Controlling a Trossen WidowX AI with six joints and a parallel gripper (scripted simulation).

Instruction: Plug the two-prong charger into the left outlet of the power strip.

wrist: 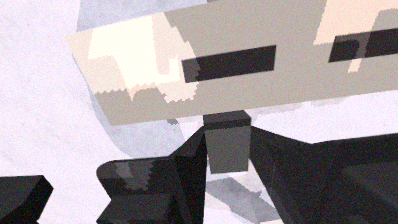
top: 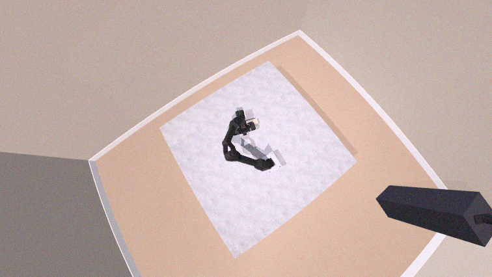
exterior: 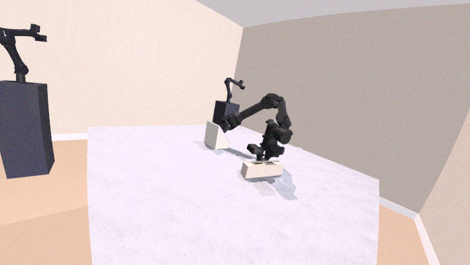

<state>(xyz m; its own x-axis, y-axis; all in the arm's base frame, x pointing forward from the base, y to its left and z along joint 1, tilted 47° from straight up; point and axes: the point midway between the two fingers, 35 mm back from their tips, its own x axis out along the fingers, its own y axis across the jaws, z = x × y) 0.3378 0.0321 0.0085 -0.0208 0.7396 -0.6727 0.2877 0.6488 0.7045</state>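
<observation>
My gripper tip is now 2 cm short of the grey two-prong charger and 1 cm below it.
</observation>
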